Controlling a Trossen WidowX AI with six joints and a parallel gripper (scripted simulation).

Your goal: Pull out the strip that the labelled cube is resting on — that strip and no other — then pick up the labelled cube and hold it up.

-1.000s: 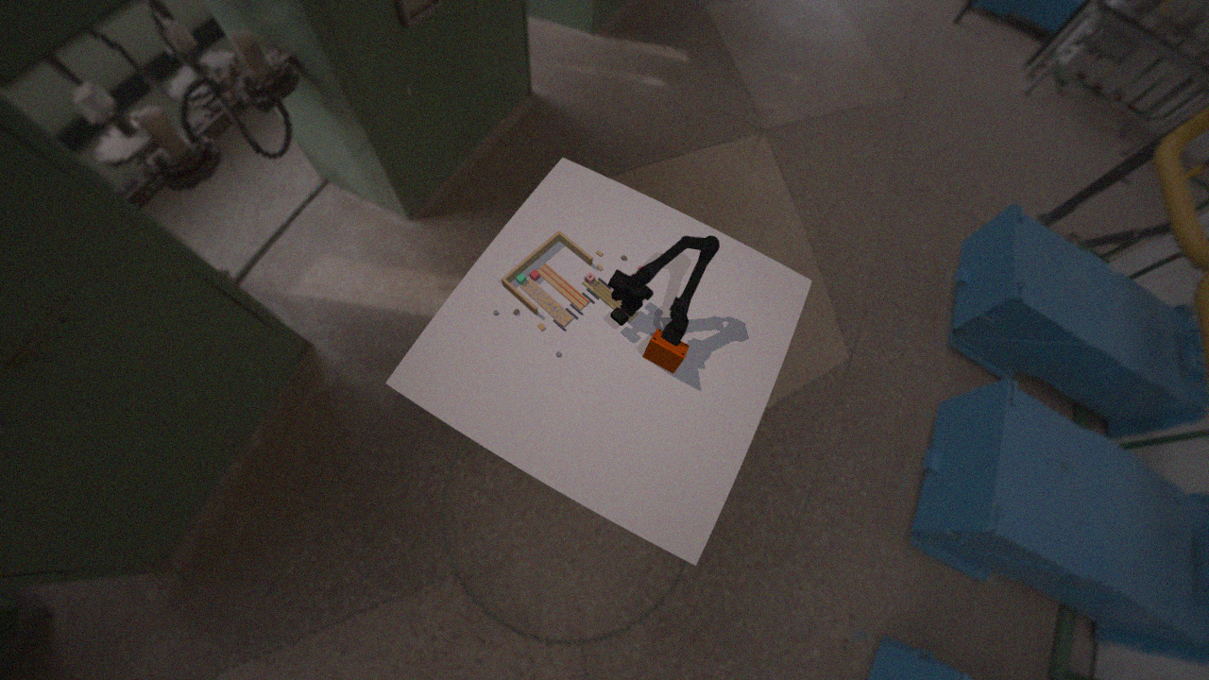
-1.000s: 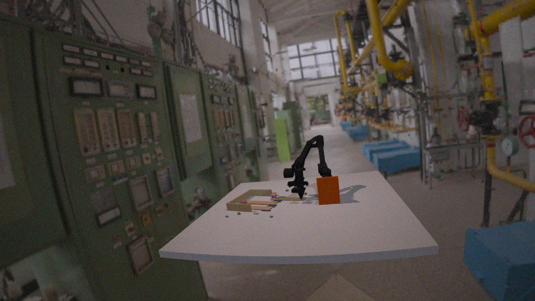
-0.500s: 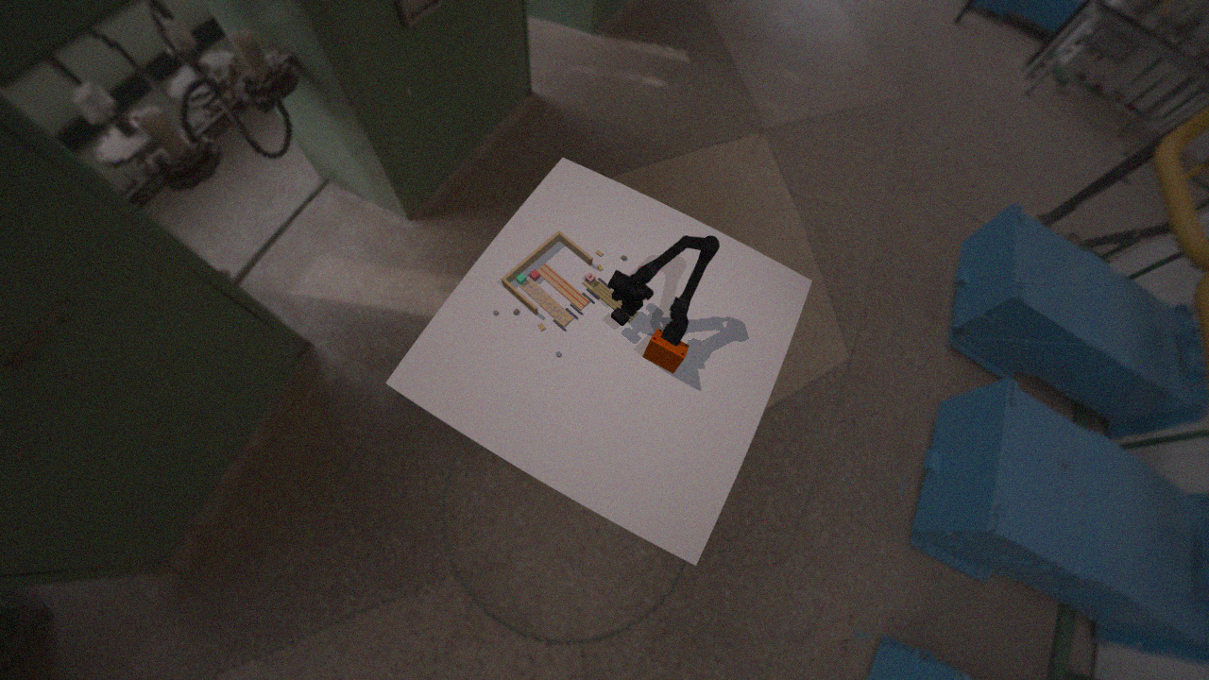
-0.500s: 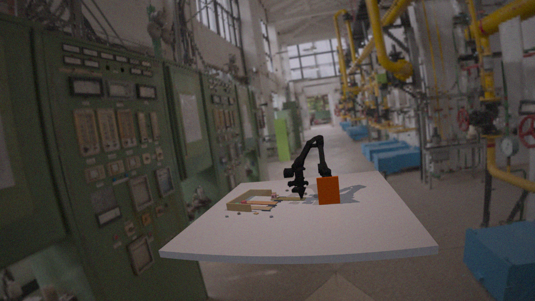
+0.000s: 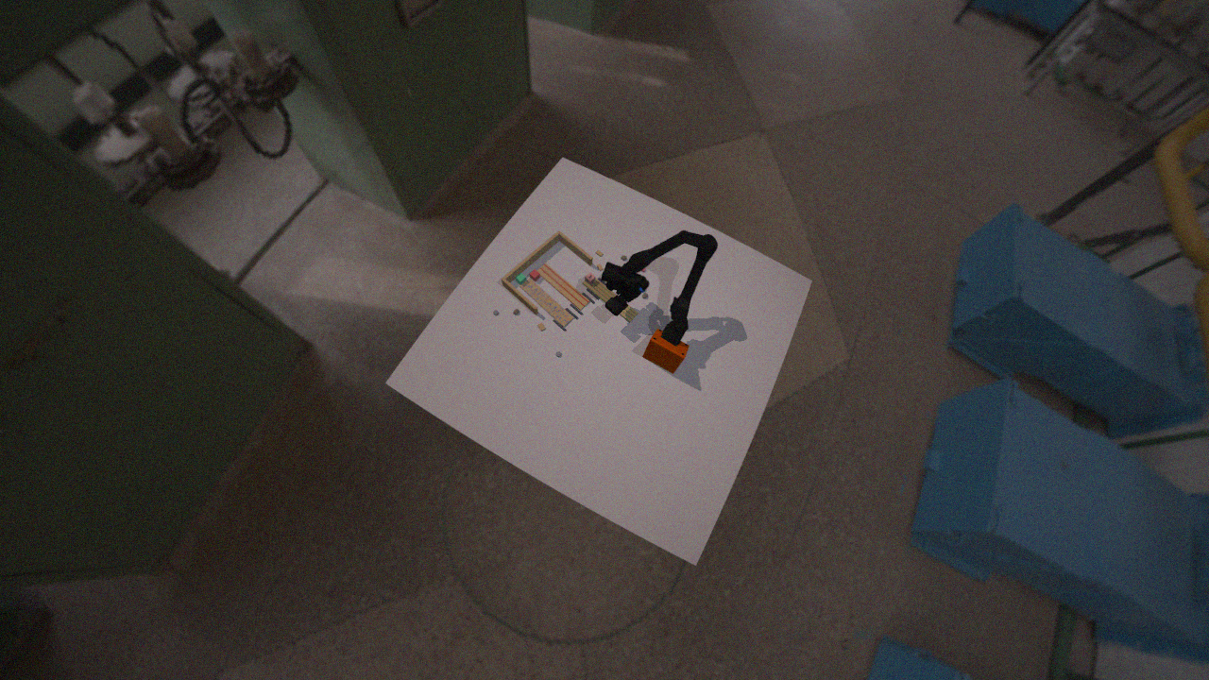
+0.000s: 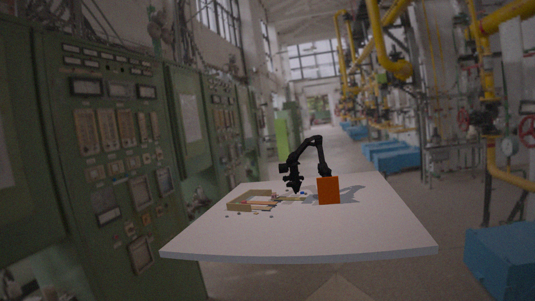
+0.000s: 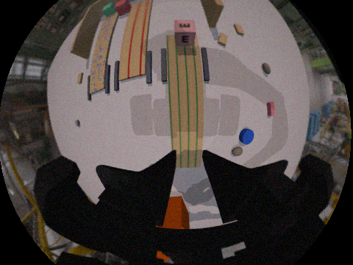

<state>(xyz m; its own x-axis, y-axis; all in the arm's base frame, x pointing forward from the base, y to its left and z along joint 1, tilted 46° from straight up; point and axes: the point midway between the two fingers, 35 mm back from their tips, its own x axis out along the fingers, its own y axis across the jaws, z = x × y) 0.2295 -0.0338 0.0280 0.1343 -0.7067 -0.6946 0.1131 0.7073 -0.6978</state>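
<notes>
Right now the small blue piece is 12 cm to the right of my gripper tip and 4 cm below it.
</notes>
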